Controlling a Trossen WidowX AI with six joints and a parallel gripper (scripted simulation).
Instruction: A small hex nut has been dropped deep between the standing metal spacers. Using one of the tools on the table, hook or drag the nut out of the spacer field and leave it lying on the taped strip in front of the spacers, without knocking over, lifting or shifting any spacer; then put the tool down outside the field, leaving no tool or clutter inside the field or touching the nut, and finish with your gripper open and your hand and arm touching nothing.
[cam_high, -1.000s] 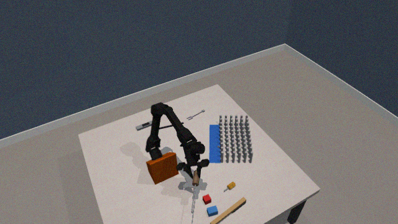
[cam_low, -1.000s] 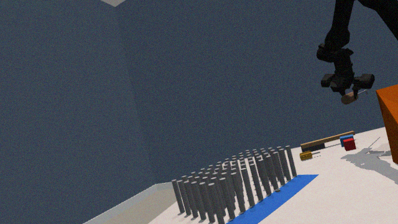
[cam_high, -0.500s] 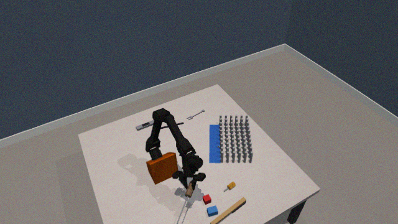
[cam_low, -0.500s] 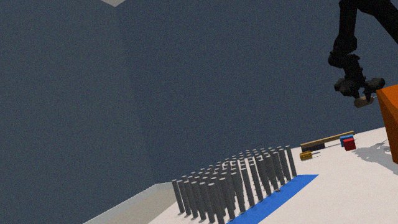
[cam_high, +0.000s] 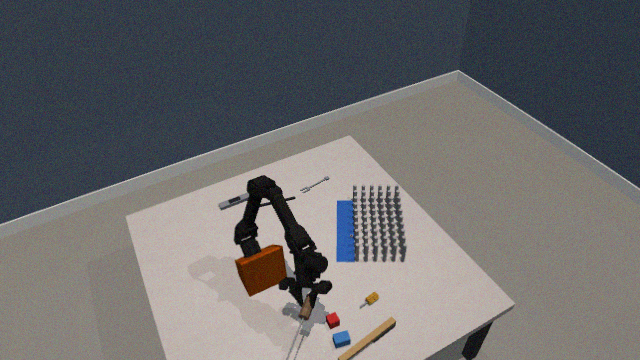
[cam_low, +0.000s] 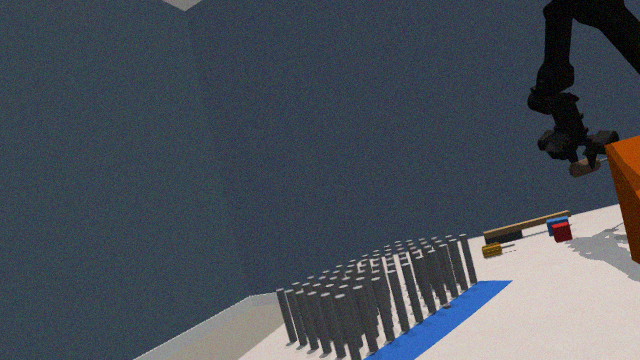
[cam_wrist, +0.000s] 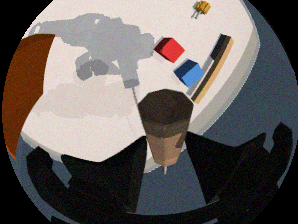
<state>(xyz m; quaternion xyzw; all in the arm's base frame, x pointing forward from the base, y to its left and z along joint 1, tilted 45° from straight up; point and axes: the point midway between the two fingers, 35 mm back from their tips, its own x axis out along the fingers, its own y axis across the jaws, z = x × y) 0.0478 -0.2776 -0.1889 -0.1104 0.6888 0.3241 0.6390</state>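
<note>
My gripper tip is now 90 mm short of the red cube, 20 mm to the left of it and 150 mm above it. Also, from my gripper tip: hook tool: 80 mm behind, 60 mm to the right, 10 mm below; blue cube: 70 mm ahead, 110 mm to the right, 150 mm below; yellow-handled tool: 270 mm ahead, 30 mm to the right, 150 mm below.
</note>
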